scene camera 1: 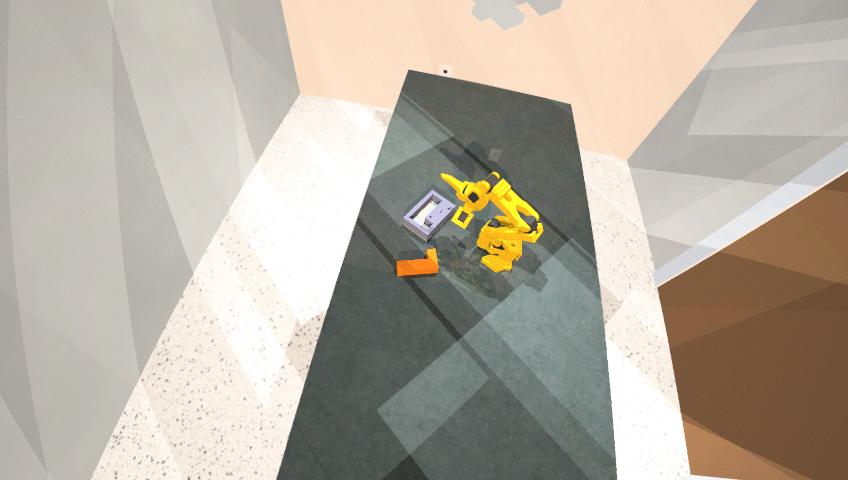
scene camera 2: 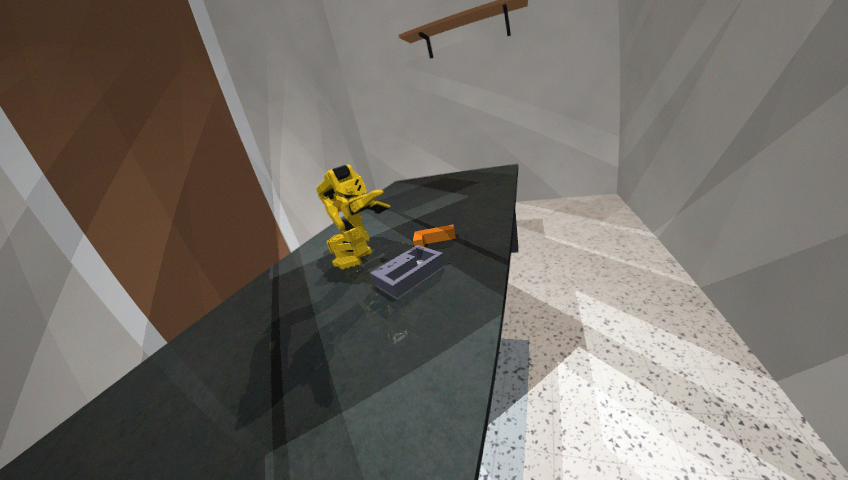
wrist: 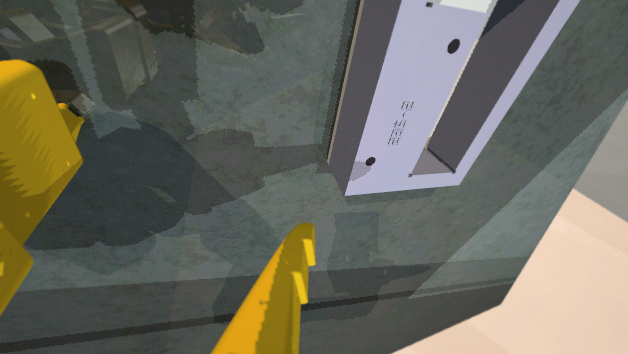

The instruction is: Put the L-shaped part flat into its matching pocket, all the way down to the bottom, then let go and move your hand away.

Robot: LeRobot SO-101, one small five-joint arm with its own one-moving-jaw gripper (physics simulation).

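Places are measured from the arm's base along level axes (x right, y ahead, z up), in millimetres.
Pixels of known places: hand, its tool point: [scene camera 2: 368, 238] [wrist: 314, 238]; arm's base, origin of its link: [scene camera 1: 490, 253] [scene camera 2: 359, 258].
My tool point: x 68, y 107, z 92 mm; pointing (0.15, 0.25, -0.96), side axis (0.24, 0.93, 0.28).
Note:
For each thing: its middle in the pictures, then the offset to it from my tool point. Level surfaces: height alone.
- orange L-shaped part, middle of its body: [scene camera 2: 434, 237] [scene camera 1: 416, 262] dz -77, dx -148, dy +101 mm
- lavender block, middle of its body: [wrist: 436, 71] [scene camera 2: 408, 269] [scene camera 1: 429, 214] dz -74, dx +15, dy +90 mm
- dark table, height of its surface: dz -92 mm
The orange L-shaped part [scene camera 1: 417, 267] [scene camera 2: 439, 234] lies on the dark table, apart from the pocket block; it does not show in the wrist view. The lavender block [scene camera 1: 443, 212] [scene camera 2: 414, 282] [wrist: 411, 80] stands next to it, and its pocket [scene camera 1: 421, 212] [wrist: 482, 95] is open at the top with no orange part in it. My gripper [scene camera 1: 453, 182] [scene camera 2: 385, 199] is open, empty and raised above the table, beside the block and away from the orange part. In the wrist view a notched jaw [wrist: 280, 300] shows below the block's near end.
The dark table [scene camera 1: 434, 362] [scene camera 2: 368, 380] [wrist: 240, 170] has a long edge near the block and the orange part. The yellow arm's base [scene camera 1: 499, 255] [scene camera 2: 348, 252] stands across from them. A speckled floor [scene camera 1: 238, 315] [scene camera 2: 654, 333] lies below the table edge. Shadows and reflections cross the table top.

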